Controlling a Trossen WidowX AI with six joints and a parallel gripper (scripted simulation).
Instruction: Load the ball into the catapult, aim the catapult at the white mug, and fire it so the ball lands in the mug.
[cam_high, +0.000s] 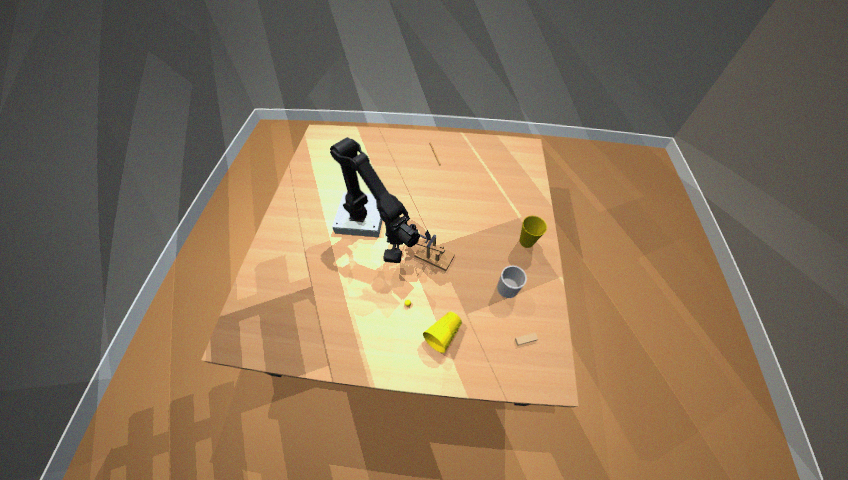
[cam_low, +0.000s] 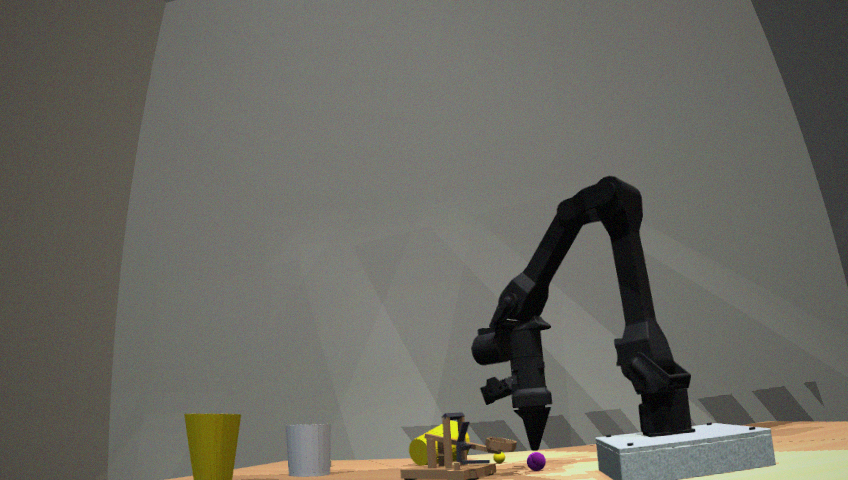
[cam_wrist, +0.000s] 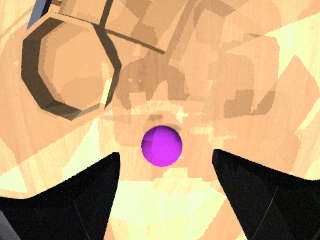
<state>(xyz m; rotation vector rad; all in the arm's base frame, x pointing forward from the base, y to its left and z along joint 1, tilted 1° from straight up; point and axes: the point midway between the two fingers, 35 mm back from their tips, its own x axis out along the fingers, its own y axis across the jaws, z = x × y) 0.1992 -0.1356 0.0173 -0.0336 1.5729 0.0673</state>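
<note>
My gripper tip is now 2 cm above the purple ball. Round my gripper tip: white mug: 44 cm ahead, 7 cm to the right, 1 cm below; wooden catapult: 11 cm ahead, 5 cm to the left, 2 cm above; yellow ball: 20 cm to the right, 8 cm ahead, 2 cm below.
</note>
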